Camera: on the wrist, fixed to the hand. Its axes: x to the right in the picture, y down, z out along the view.
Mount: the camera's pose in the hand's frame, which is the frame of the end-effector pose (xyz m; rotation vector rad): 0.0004 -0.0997 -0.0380 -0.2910 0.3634 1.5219
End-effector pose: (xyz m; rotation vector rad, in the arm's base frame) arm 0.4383 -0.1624 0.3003 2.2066 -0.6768 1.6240
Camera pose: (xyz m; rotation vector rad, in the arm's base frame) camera 0.4624 -0.0594 0.3146 -0.7666 2.1448 -1.7395
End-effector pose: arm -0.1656 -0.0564 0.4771 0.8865 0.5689 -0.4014
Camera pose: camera -0.2312 -0.0828 0.3972 0.8774 0.1417 1.2059
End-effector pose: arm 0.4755 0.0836 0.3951 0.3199 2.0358 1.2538
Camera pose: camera 0.4643 0.0085 0.3202 -1.4004 -1.2947 -1.9810
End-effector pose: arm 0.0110 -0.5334 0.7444 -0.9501 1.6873 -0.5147
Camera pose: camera 0.0086 -0.5969 0.8301 0.4390 2.2860 0.6303
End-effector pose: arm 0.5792 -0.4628 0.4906 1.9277 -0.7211 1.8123
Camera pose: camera 0.6102 -0.3612 0.5002 -0.4953 1.9964 -1.8946
